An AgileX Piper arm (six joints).
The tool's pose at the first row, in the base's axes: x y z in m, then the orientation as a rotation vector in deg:
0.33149, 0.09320, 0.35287, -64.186, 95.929, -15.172
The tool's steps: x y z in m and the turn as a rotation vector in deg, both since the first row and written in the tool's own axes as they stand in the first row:
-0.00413, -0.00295, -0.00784, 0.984, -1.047, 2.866
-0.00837, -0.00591, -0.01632, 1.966, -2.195, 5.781
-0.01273, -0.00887, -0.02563, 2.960, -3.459, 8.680
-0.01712, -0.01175, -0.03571, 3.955, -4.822, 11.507
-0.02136, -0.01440, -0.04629, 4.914, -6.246, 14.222
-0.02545, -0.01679, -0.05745, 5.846, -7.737, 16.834
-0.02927, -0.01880, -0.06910, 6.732, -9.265, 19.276
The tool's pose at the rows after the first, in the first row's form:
0.32651, 0.09216, 0.36070, -60.942, 96.172, -13.524
0.32099, 0.09098, 0.36887, -57.653, 96.291, -11.793
0.31477, 0.08961, 0.37747, -54.368, 96.236, -10.027
0.30787, 0.08804, 0.38636, -51.146, 96.003, -8.264
0.30041, 0.08632, 0.39522, -48.051, 95.623, -6.522
0.29233, 0.08442, 0.40405, -45.071, 95.100, -4.800
0.28363, 0.08235, 0.41268, -42.278, 94.445, -3.142

